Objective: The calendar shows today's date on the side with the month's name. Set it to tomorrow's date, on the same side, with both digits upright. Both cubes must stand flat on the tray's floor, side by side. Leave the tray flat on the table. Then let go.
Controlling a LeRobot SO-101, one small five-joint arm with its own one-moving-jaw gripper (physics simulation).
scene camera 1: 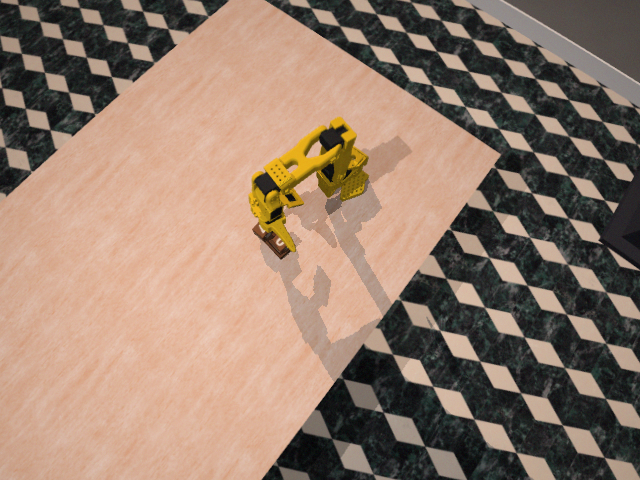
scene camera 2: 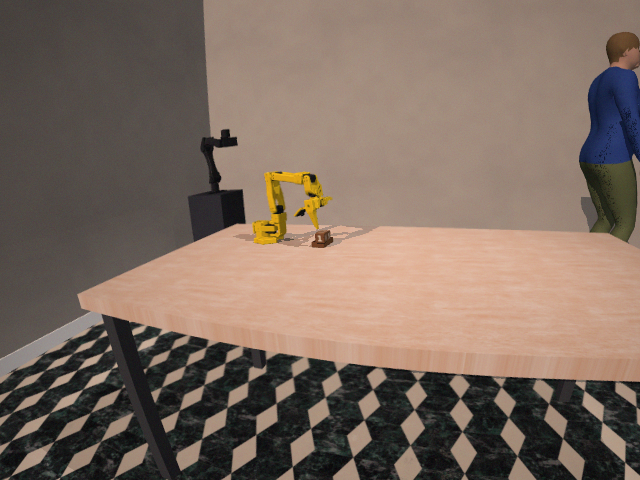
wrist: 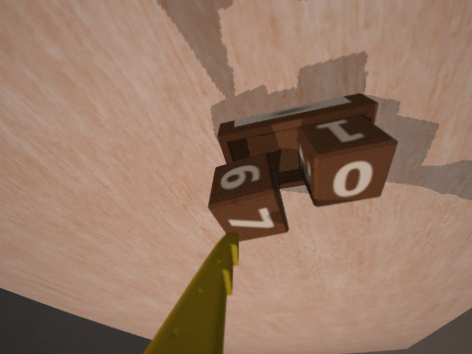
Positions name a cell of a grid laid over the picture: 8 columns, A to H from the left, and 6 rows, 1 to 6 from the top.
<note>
In view: a brown tray (wrist: E3), a brown cube (wrist: E4) and a brown cube (wrist: F3).
</note>
